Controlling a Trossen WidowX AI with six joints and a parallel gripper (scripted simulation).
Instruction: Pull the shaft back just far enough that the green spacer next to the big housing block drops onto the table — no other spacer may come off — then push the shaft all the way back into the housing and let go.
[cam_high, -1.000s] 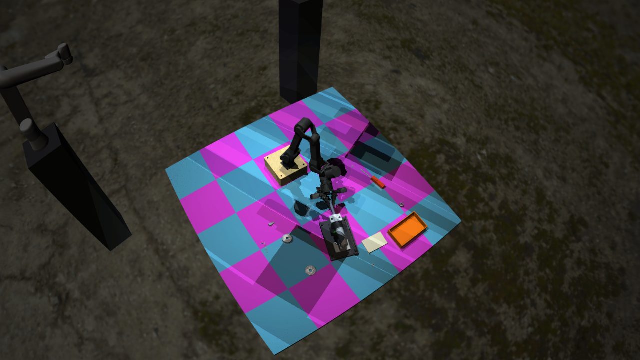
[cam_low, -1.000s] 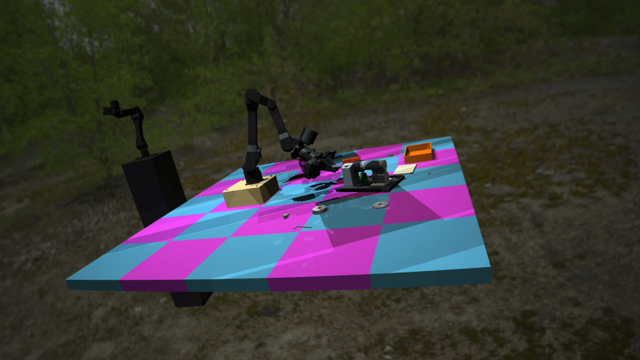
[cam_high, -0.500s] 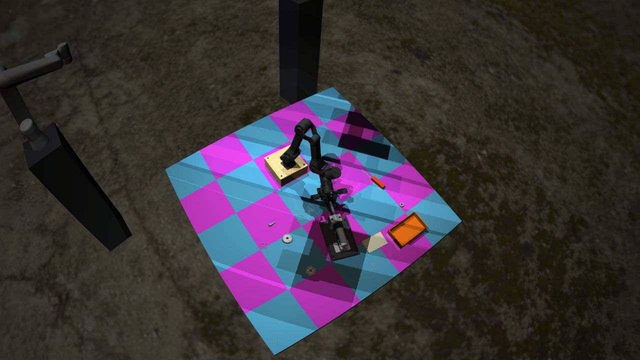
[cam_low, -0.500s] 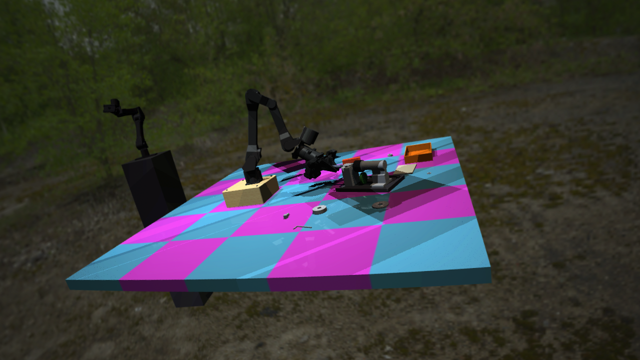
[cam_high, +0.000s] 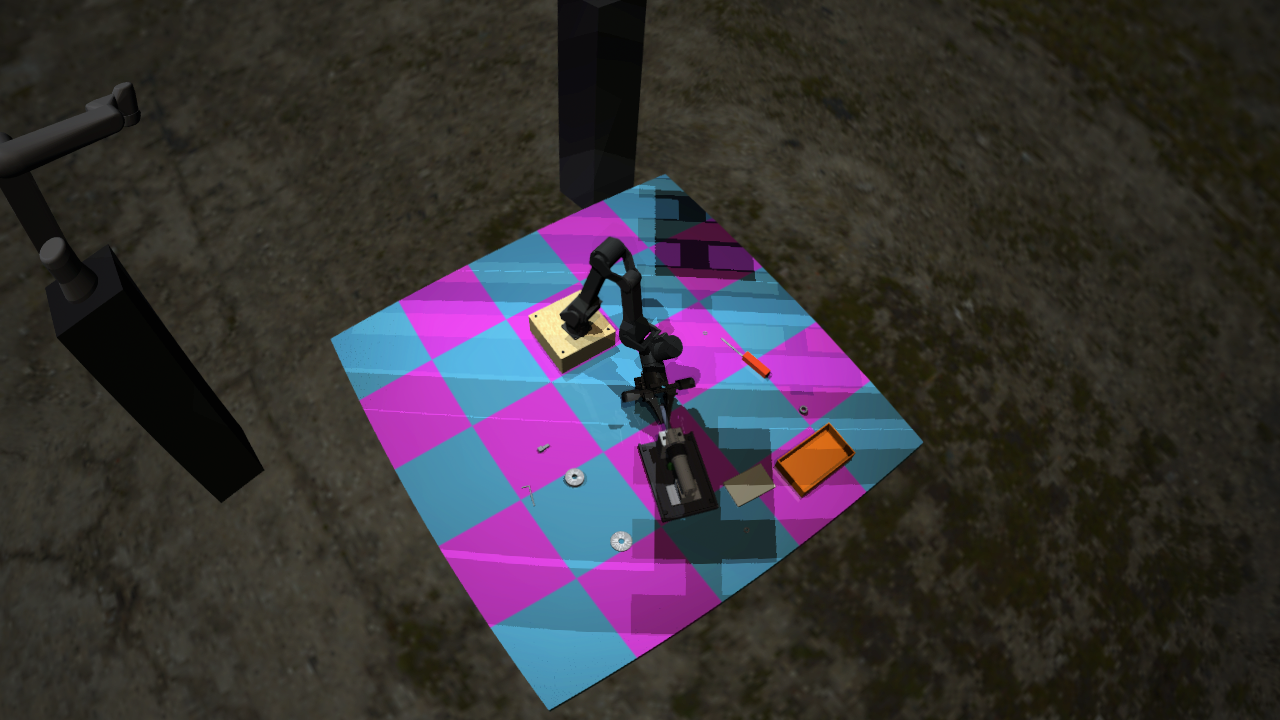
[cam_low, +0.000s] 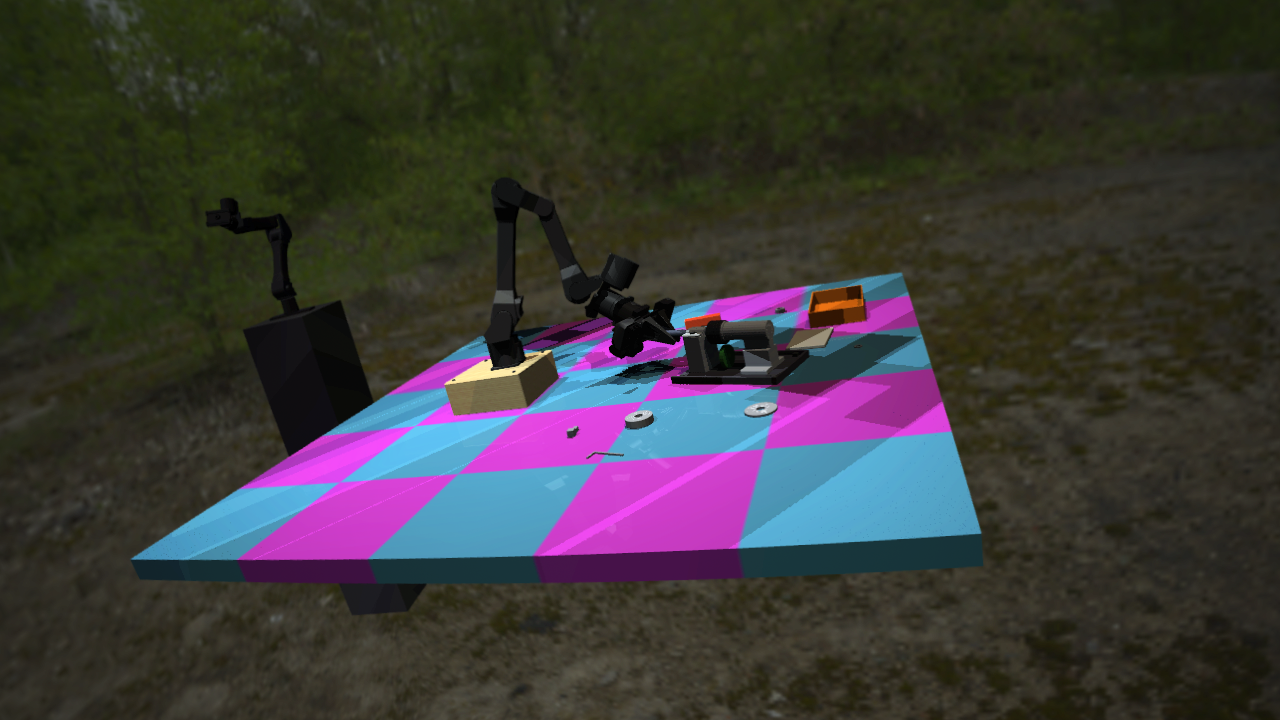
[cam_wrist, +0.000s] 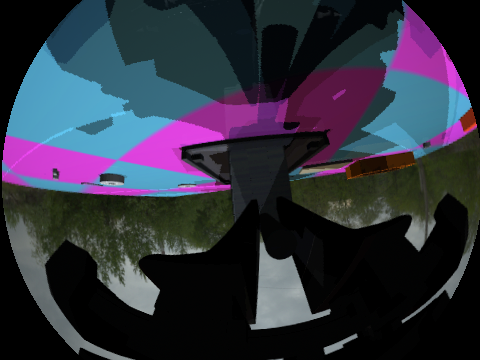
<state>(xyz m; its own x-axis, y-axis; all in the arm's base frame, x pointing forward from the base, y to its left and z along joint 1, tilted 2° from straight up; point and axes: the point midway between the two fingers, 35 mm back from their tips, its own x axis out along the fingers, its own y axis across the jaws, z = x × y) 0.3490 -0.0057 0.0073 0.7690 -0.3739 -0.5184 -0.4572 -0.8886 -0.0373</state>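
The thin shaft is 5 cm ahead of my gripper tip, 3 cm to the right of it and 2 cm above it. From my gripper tip the other things lie so: small bolt (17 cm behind, 27 cm to the right, 6 cm below); then card (27 cm ahead, 6 cm to the left, 6 cm below); then green spacer (10 cm ahead, 5 cm to the right, 3 cm below).
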